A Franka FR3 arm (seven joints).
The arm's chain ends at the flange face. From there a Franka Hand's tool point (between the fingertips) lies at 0.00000 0.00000 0.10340 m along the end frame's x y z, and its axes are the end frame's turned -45 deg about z.
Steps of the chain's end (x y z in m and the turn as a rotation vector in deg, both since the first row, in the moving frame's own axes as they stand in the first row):
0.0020, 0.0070, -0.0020, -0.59, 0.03, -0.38
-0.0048, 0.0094, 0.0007, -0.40, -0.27, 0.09
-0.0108, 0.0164, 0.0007, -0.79, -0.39, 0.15
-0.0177, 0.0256, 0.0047, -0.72, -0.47, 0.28
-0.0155, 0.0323, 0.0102, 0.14, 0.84, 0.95
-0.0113, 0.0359, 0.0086, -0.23, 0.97, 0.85
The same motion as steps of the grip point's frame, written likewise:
-0.0042, 0.0072, -0.0020, -0.44, -0.40, -0.38
-0.0109, 0.0034, 0.0007, -0.09, -0.47, 0.09
-0.0207, 0.0045, 0.0007, -0.28, -0.83, 0.15
-0.0321, 0.0059, 0.0047, -0.18, -0.84, 0.28
-0.0326, 0.0128, 0.0102, -0.49, 0.69, 0.95
-0.0324, 0.0189, 0.0086, -0.85, 0.52, 0.85

